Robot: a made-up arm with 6 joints.
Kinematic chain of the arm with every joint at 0, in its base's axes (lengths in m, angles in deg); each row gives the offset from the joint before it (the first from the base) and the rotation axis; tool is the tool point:
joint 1: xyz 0 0 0.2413 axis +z
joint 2: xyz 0 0 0 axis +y
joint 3: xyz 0 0 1.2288 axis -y
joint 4: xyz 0 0 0 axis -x
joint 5: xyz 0.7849 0 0 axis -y
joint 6: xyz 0 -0.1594 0 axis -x
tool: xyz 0 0 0
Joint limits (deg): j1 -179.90..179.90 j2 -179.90..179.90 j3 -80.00..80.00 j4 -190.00..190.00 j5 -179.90..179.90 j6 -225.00..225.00
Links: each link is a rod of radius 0.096 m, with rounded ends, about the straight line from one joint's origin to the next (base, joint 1, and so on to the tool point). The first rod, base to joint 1, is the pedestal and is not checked.
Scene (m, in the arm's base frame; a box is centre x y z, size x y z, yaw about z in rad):
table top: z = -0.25
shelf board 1: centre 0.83 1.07 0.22 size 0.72 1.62 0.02 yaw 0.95
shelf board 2: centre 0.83 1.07 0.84 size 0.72 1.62 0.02 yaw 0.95
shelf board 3: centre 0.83 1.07 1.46 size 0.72 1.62 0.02 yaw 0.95
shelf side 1: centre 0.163 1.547 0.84 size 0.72 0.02 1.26 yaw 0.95
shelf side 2: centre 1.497 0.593 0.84 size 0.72 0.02 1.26 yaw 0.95
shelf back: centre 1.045 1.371 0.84 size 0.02 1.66 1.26 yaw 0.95
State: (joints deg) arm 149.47 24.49 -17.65 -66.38 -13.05 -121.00
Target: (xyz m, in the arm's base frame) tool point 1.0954 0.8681 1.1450
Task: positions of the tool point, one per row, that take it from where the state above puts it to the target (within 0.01 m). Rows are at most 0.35 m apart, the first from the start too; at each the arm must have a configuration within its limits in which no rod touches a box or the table.
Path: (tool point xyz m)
1: -0.6278 0.6523 0.8059
2: -0.4266 0.6873 0.8747
3: -0.2358 0.6669 0.9306
4: -0.0701 0.5986 0.9735
5: 0.0566 0.7772 1.0298
6: 0.2560 0.9140 1.0753
7: 0.5118 0.9849 1.1099
8: 0.8010 0.9728 1.1331
9: 1.0955 0.8681 1.1449

